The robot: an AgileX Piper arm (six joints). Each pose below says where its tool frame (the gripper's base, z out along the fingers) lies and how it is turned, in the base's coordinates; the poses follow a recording.
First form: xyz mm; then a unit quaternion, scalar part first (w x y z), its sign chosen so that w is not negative.
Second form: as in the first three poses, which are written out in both.
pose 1, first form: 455.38, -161.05, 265.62, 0.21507, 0.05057, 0.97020, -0.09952
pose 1, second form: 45.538, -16.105, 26.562, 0.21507, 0.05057, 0.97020, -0.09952
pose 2, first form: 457.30, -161.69, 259.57, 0.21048, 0.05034, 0.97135, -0.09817
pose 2, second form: 45.730, -16.169, 25.957, 0.21048, 0.05034, 0.97135, -0.09817
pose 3, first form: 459.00, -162.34, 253.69, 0.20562, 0.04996, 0.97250, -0.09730
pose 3, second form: 45.900, -16.234, 25.369, 0.20562, 0.04996, 0.97250, -0.09730
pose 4, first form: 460.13, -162.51, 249.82, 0.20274, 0.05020, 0.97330, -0.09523
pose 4, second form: 46.013, -16.251, 24.982, 0.20274, 0.05020, 0.97330, -0.09523
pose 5, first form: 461.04, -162.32, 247.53, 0.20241, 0.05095, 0.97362, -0.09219
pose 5, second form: 46.104, -16.232, 24.753, 0.20241, 0.05095, 0.97362, -0.09219
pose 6, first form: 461.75, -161.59, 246.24, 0.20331, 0.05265, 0.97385, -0.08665
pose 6, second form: 46.175, -16.159, 24.624, 0.20331, 0.05265, 0.97385, -0.08665
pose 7, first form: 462.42, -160.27, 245.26, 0.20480, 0.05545, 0.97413, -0.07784
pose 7, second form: 46.242, -16.027, 24.526, 0.20480, 0.05545, 0.97413, -0.07784
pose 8, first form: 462.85, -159.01, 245.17, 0.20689, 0.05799, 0.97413, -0.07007
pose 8, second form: 46.285, -15.901, 24.517, 0.20689, 0.05799, 0.97413, -0.07007
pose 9, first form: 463.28, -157.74, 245.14, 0.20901, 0.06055, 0.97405, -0.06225
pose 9, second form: 46.328, -15.774, 24.514, 0.20901, 0.06055, 0.97405, -0.06225
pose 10, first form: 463.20, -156.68, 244.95, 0.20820, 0.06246, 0.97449, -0.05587
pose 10, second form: 46.320, -15.668, 24.495, 0.20820, 0.06246, 0.97449, -0.05587
